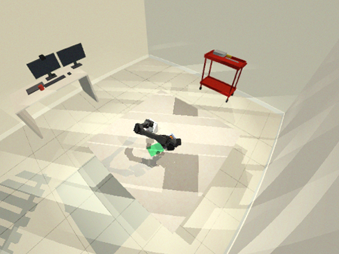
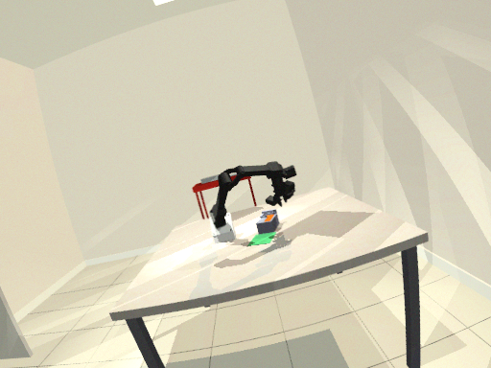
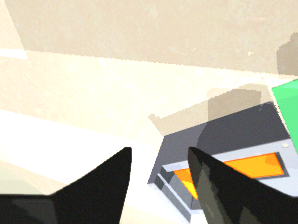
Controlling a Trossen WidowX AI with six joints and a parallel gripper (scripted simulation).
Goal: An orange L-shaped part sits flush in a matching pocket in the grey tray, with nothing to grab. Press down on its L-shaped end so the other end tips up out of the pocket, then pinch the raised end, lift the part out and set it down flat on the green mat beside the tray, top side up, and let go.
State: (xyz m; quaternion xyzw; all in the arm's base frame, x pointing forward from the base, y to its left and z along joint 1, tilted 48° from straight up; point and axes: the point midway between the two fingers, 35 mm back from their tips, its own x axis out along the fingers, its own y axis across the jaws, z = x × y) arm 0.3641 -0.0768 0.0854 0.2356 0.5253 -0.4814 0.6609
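Now: the orange L-shaped part 9 cm behind my gripper tip, 6 cm to the left of it and 8 cm below it. Round my gripper tip: green mat: 17 cm behind, 9 cm to the right, 14 cm below.
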